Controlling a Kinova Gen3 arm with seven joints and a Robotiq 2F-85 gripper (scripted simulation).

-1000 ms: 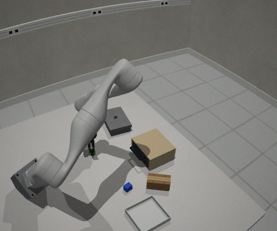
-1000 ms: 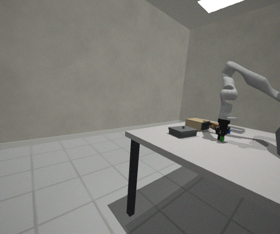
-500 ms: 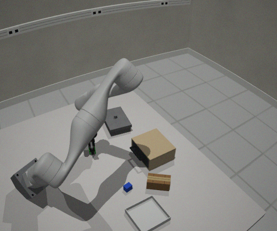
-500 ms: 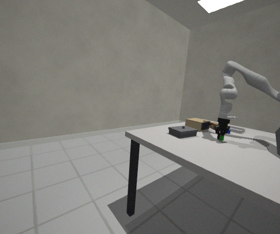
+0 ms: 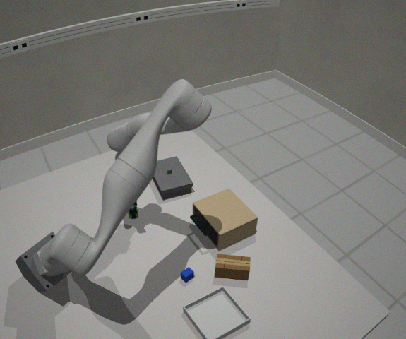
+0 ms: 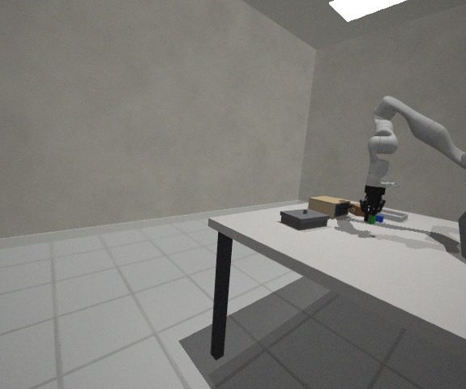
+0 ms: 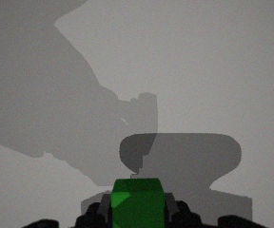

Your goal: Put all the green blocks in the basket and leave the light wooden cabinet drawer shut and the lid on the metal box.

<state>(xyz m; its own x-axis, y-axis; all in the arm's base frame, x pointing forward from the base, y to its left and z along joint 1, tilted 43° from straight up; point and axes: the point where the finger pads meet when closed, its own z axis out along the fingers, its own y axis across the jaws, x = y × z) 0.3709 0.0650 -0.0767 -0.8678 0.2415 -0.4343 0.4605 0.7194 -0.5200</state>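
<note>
My hand is 48 cm to the left of the grey basket, 6 cm above it and 4 cm past it. From my hand the other things lie so: blue block 30 cm to the right, 6 cm below; then light wooden cabinet 23 cm ahead, 21 cm to the right, 3 cm below; then knobbed lid 25 cm ahead, 11 cm to the left, 2 cm below.
</note>
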